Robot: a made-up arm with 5 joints. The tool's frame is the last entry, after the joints.
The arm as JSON. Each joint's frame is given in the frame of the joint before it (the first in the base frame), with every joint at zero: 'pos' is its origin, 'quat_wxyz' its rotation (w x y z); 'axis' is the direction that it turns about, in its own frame. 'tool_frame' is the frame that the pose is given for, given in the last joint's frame.
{
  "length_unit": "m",
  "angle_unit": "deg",
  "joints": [
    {
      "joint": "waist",
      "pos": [
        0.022,
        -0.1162,
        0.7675
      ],
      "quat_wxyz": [
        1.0,
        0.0,
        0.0,
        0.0
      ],
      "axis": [
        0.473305,
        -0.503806,
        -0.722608
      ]
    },
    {
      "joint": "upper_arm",
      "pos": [
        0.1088,
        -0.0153,
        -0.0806
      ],
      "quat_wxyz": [
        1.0,
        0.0,
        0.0,
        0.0
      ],
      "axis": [
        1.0,
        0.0,
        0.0
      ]
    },
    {
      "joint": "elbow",
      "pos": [
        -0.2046,
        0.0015,
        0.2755
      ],
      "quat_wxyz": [
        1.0,
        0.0,
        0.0,
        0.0
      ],
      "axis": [
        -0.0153,
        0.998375,
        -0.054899
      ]
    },
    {
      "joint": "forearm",
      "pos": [
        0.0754,
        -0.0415,
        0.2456
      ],
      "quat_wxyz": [
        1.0,
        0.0,
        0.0,
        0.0
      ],
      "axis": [
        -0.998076,
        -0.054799,
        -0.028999
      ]
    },
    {
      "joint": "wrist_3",
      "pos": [
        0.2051,
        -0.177,
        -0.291
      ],
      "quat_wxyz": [
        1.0,
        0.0,
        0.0,
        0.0
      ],
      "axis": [
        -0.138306,
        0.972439,
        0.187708
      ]
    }
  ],
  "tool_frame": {
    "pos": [
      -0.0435,
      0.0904,
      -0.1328
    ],
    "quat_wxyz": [
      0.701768,
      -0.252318,
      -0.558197,
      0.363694
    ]
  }
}
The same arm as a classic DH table. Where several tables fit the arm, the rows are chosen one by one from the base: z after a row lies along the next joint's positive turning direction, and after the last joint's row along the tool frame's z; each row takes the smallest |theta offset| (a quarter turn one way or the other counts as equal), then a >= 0, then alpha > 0; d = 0 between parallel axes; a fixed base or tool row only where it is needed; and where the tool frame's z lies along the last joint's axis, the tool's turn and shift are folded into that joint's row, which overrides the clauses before.
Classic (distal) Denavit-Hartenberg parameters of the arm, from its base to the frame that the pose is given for. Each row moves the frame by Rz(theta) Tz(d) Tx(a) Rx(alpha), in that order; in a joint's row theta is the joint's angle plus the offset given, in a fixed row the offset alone. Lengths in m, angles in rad.
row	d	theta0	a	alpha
base (fixed)	0.8718	0.7542	-0.0635	2.3784
waist	0.2293	-0.9744	0.0335	-1.0778
upper_arm	-0.1362	-1.0169	-0.2752	-1.5861
elbow	-0.0728	-0.032	-0.2404	-1.6087
forearm	-0.2497	-0.248	0.2552	1.4914
wrist_3	-0.1722	0.2781	0.1514	-1.4403
tool (fixed)	-0.0048	-2.0765	0	0

